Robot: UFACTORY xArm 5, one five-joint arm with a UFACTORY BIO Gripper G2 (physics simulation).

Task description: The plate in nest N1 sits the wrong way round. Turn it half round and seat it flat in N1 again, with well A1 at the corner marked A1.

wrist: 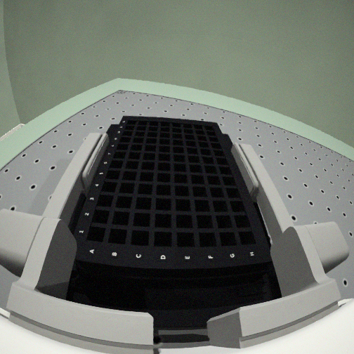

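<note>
The black plate lies between the gripper's fingers in the wrist view, with letters A to H along its near edge and numbers up its left side. Its well A1 is at the near left corner. My gripper is shut on the plate, one pad along each long side. Dark parts of what looks like the nest show just outside the plate's far corners, and a dark area lies below its near edge. The plate looks level and low over or in the nest; whether it is fully down is hidden. The nest's A1 mark does not show.
A grey deck with rows of small holes surrounds the nest. It has a pale green border. The edge of a pale object shows at the far left. A green surface lies beyond the deck.
</note>
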